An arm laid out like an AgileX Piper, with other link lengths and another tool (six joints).
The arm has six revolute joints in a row. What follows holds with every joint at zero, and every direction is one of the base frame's. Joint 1 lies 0.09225 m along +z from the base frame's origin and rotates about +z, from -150.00 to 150.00 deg. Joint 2 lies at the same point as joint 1 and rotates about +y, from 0.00 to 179.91 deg. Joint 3 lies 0.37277 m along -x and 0.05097 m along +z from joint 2 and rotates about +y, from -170.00 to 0.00 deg. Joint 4 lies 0.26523 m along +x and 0.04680 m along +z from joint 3 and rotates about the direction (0.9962, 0, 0.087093), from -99.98 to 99.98 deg. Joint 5 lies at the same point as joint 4 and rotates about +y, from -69.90 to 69.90 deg. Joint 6 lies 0.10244 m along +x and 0.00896 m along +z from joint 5 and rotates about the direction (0.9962, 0, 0.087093), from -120.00 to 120.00 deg. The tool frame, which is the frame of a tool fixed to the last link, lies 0.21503 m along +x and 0.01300 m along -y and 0.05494 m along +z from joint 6; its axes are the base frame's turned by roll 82.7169, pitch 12.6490 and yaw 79.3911 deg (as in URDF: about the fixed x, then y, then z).
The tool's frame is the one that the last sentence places.
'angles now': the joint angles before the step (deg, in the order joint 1, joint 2, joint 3, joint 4, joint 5, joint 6). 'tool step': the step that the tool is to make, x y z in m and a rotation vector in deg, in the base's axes. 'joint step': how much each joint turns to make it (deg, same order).
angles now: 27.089 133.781 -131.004 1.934 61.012 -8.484
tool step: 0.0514 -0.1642 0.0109 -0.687 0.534 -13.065
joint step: -12.836 -1.375 -0.008 -0.606 2.117 0.302
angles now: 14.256 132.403 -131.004 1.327 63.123 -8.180
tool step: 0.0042 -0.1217 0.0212 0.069 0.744 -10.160
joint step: -9.111 -2.475 0.016 -0.427 3.159 1.243
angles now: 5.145 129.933 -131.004 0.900 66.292 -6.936
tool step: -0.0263 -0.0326 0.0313 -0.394 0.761 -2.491
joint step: -2.252 -4.808 2.315 -0.462 3.276 0.250
